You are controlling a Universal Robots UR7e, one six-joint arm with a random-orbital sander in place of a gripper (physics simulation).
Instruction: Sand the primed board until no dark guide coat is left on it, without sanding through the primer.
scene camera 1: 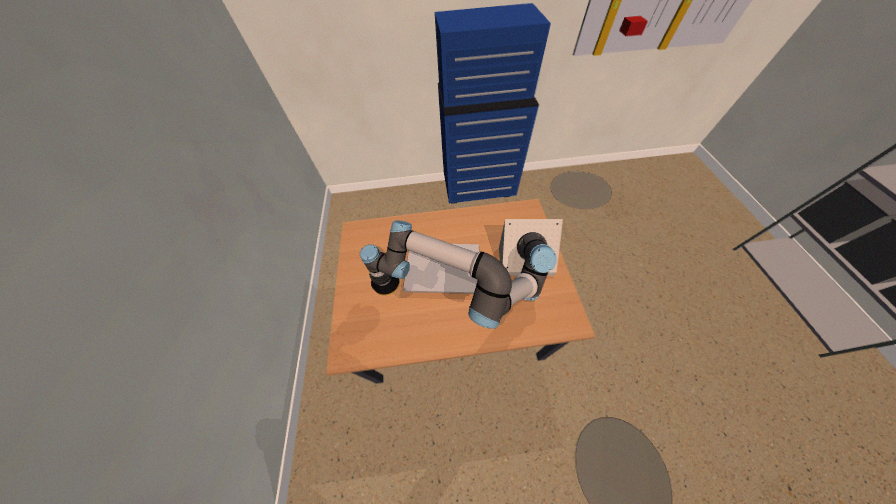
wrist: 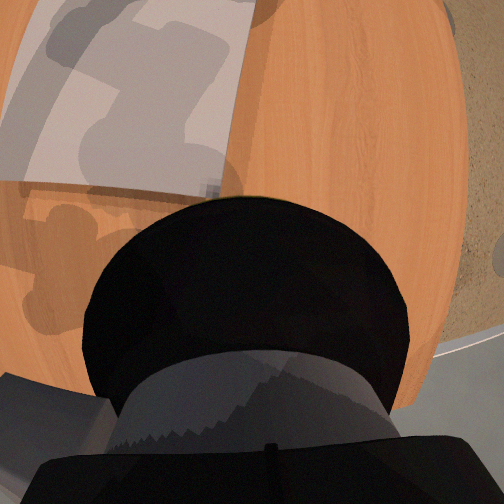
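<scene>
The primed board (scene camera 1: 438,270) lies flat on the wooden table, light grey, partly hidden under my forearm. In the wrist view the board (wrist: 125,95) fills the upper left, with arm shadows across it. A small dark guide-coat patch (wrist: 212,190) sits at its nearest corner. A darker grey band (wrist: 30,125) runs along its left side; I cannot tell whether it is coat or shadow. The black round sander pad (scene camera 1: 383,285) is off the board, just beyond its left edge, over bare table. In the wrist view the pad (wrist: 245,300) sits just short of the board's corner.
The orange table (scene camera 1: 451,313) has its left edge close to the sander. My base stands on a white plate (scene camera 1: 532,241) at the table's right rear. A blue drawer cabinet (scene camera 1: 488,103) stands behind the table. A shelf rack (scene camera 1: 839,263) stands at the right wall.
</scene>
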